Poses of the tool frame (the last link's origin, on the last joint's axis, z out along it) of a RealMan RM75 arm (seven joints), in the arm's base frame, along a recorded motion.
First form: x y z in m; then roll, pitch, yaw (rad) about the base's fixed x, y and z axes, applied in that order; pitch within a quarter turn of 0, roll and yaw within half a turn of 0.
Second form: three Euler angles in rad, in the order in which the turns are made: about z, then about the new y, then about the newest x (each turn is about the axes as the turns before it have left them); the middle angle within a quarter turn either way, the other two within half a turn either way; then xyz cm. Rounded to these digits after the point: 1 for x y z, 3 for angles.
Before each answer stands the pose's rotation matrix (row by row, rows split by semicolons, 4 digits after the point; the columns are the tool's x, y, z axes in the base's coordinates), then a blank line. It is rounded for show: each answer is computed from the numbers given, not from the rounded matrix.
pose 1, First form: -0.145, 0.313, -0.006, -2.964, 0.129, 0.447
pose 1, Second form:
0.8943 0.4050 -0.1905; 0.4287 -0.8974 0.1046; -0.1286 -0.1752 -0.9761

0.447, 0.129, -2.964, -14.5, 31.3, -0.6
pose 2, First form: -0.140, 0.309, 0.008, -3.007, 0.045, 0.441
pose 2, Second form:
0.9034 0.4175 -0.0976; 0.4264 -0.8987 0.1023; -0.0450 -0.1341 -0.9900

0.441, 0.045, -3.007, -14.0, 30.9, 0.8
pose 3, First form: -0.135, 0.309, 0.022, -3.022, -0.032, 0.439
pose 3, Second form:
0.9047 0.4255 -0.0220; 0.4248 -0.8971 0.1215; 0.0320 -0.1192 -0.9923

0.439, -0.032, -3.022, -13.5, 30.9, 2.2
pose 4, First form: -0.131, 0.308, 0.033, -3.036, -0.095, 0.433
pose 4, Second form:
0.9036 0.4263 0.0414; 0.4177 -0.8985 0.1352; 0.0949 -0.1049 -0.9899

0.433, -0.095, -3.036, -13.1, 30.8, 3.3
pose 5, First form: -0.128, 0.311, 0.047, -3.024, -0.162, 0.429
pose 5, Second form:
0.8975 0.4303 0.0969; 0.4105 -0.8952 0.1733; 0.1613 -0.1158 -0.9801

0.429, -0.162, -3.024, -12.8, 31.1, 4.7
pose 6, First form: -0.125, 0.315, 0.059, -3.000, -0.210, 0.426
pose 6, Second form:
0.8906 0.4359 0.1296; 0.4042 -0.8894 0.2138; 0.2085 -0.1380 -0.9682

0.426, -0.210, -3.000, -12.5, 31.5, 5.9
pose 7, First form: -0.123, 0.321, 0.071, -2.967, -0.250, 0.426
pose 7, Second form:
0.8823 0.4461 0.1501; 0.4004 -0.8790 0.2589; 0.2474 -0.1683 -0.9542

0.426, -0.250, -2.967, -12.3, 32.1, 7.1
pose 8, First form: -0.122, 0.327, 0.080, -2.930, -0.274, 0.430
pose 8, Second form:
0.8751 0.4592 0.1529; 0.4013 -0.8650 0.3012; 0.2706 -0.2022 -0.9412

0.430, -0.274, -2.930, -12.2, 32.7, 8.0
